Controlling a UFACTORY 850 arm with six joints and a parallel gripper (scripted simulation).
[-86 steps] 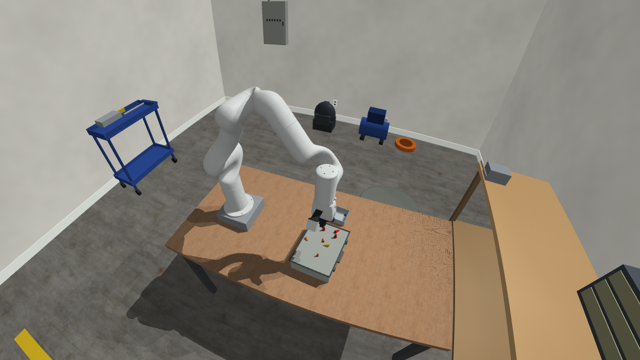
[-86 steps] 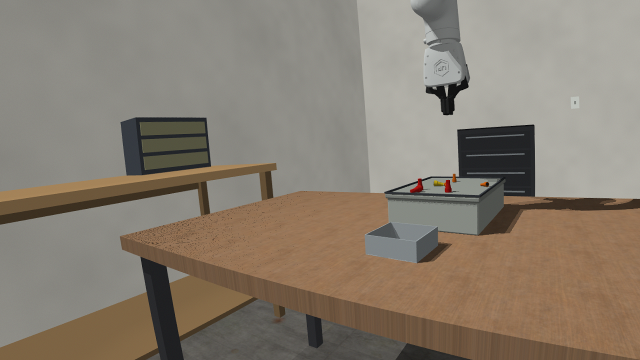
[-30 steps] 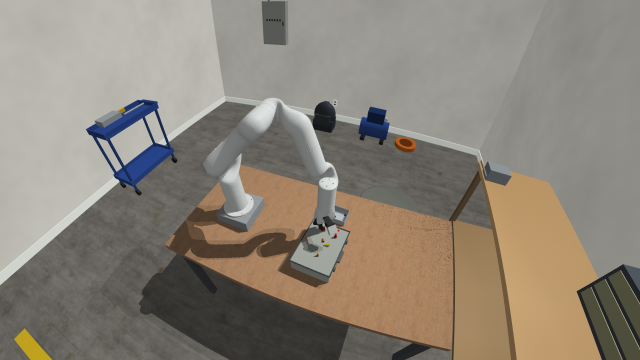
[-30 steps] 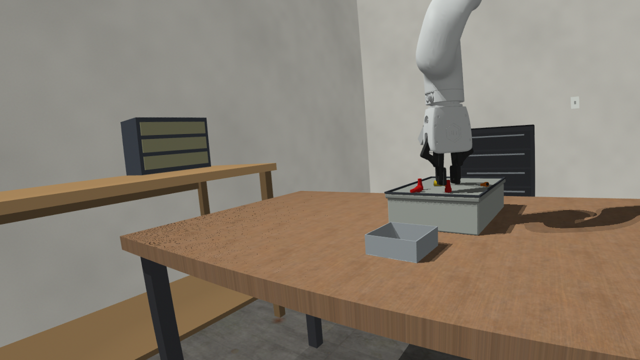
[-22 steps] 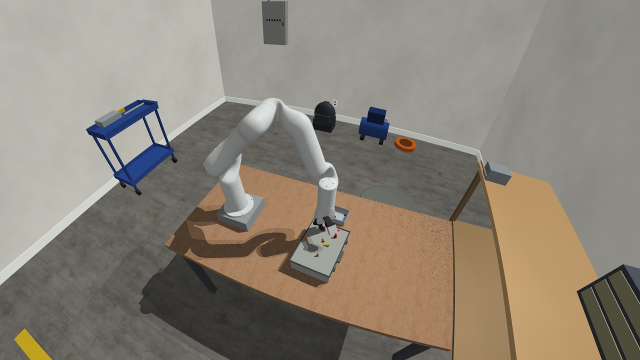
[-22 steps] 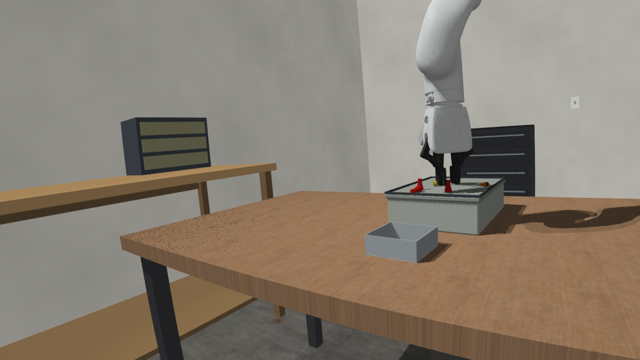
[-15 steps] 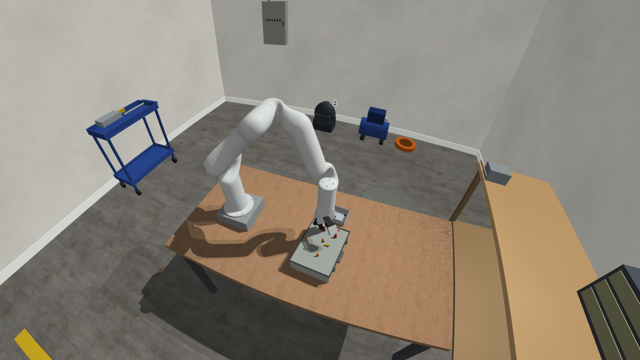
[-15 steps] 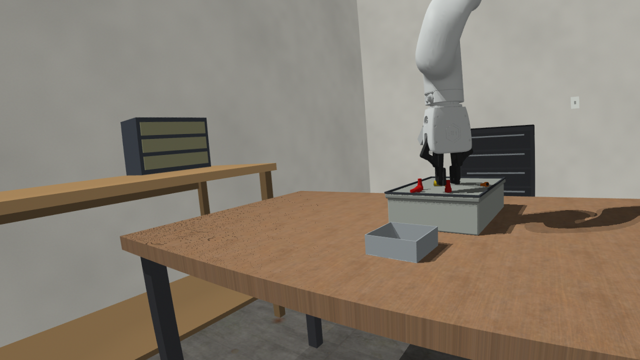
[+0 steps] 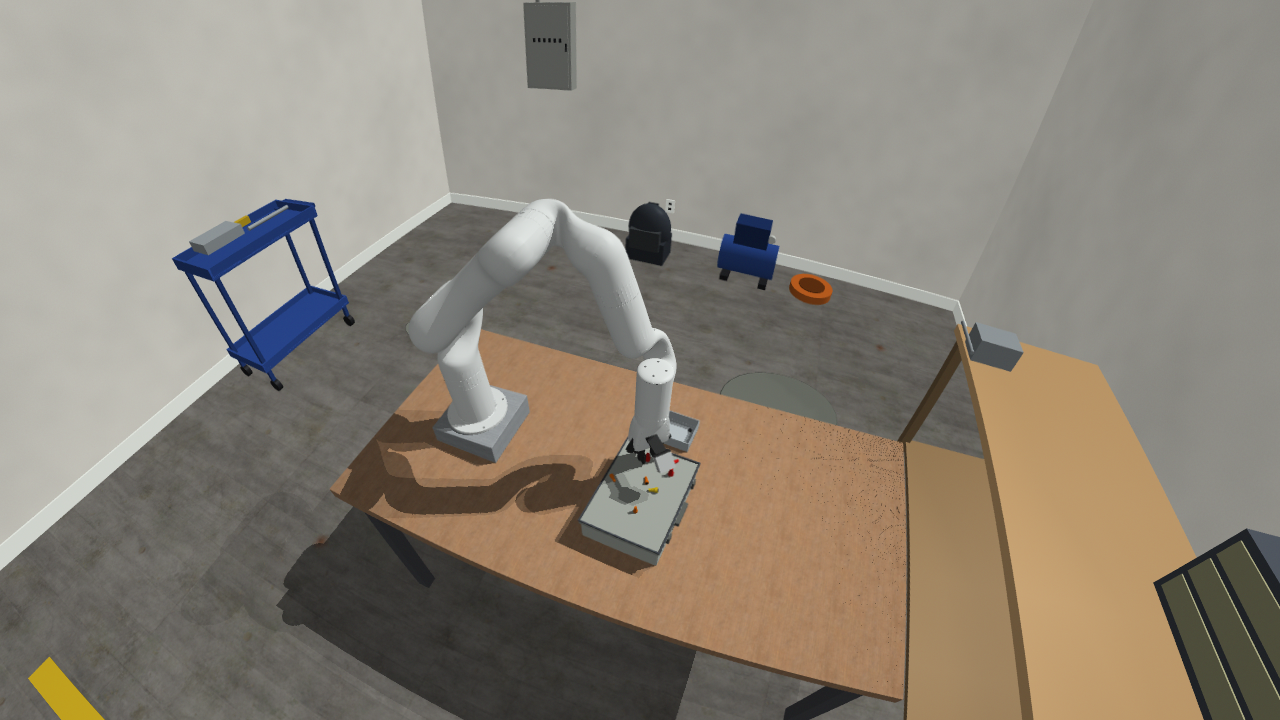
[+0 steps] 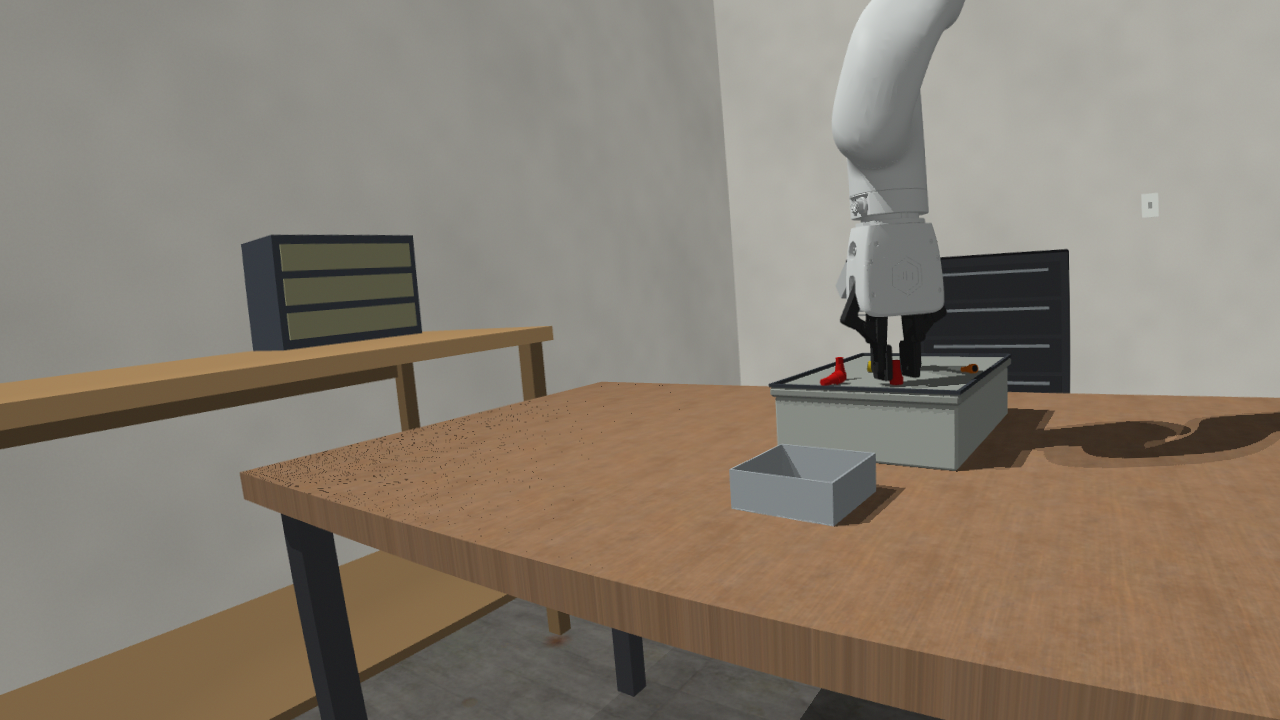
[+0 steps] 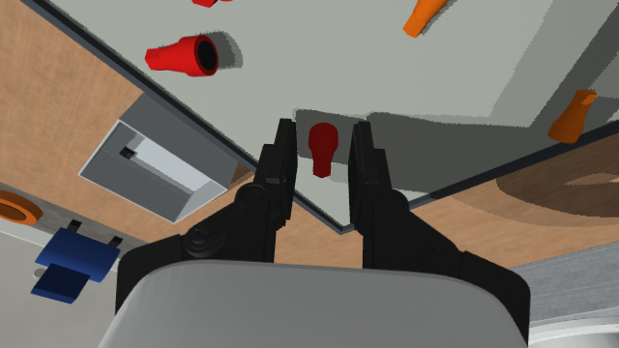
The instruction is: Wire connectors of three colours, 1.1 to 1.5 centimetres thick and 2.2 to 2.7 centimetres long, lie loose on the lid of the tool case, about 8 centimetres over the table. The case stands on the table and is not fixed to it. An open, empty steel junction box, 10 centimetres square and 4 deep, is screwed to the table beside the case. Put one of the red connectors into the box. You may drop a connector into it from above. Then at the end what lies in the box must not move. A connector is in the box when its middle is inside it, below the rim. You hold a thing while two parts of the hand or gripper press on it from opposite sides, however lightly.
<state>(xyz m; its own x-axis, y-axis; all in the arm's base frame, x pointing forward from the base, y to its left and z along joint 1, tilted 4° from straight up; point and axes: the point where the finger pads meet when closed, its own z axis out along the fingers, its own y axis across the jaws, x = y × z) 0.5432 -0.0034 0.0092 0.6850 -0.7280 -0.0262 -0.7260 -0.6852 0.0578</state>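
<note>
The yellow connector lies 9 cm to the right of my hand, 5 cm ahead of it and 2 cm below it. Round my hand: grey tool case (10 cm to the right, 5 cm below, 2 cm ahead).
</note>
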